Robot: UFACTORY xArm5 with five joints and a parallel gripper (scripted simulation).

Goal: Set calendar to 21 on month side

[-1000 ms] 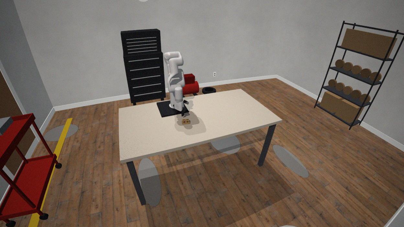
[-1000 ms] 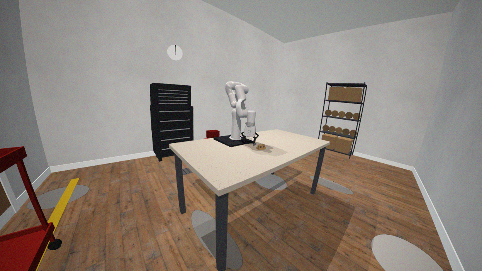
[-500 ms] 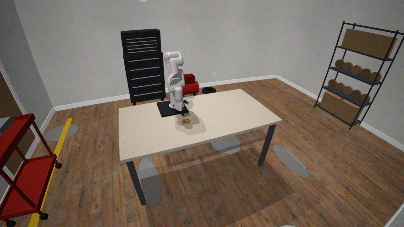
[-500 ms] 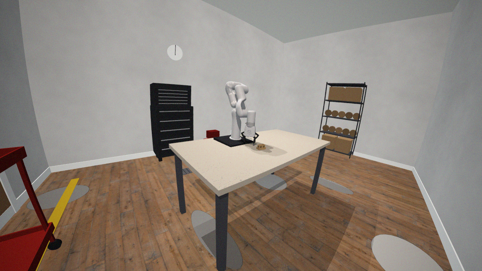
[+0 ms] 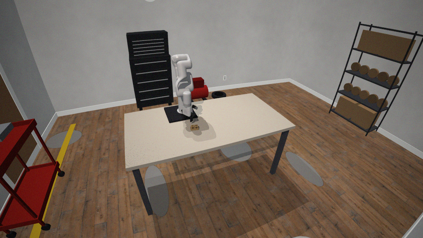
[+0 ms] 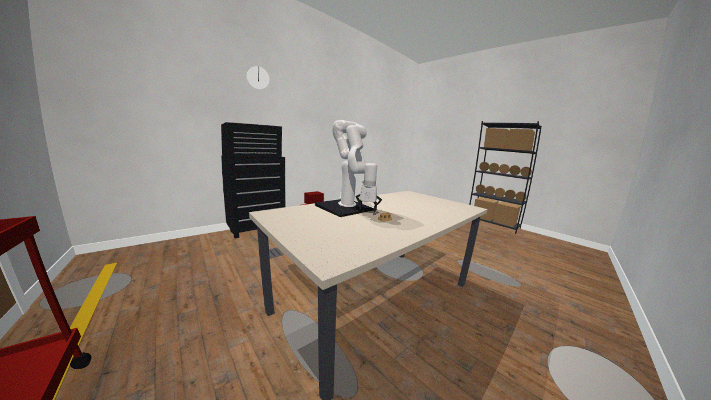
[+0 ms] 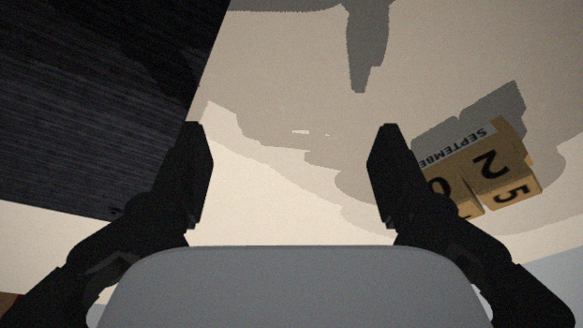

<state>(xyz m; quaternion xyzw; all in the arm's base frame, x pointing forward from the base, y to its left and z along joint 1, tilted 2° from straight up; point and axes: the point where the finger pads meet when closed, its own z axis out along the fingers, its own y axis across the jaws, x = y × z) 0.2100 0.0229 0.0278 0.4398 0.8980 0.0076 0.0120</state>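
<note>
Right now my hand is 12 cm short of the wooden digit cube, 2 cm to the right of it and 1 cm above it. Round my hand: wooden tray 12 cm ahead, 4 cm to the left, 3 cm below.
</note>
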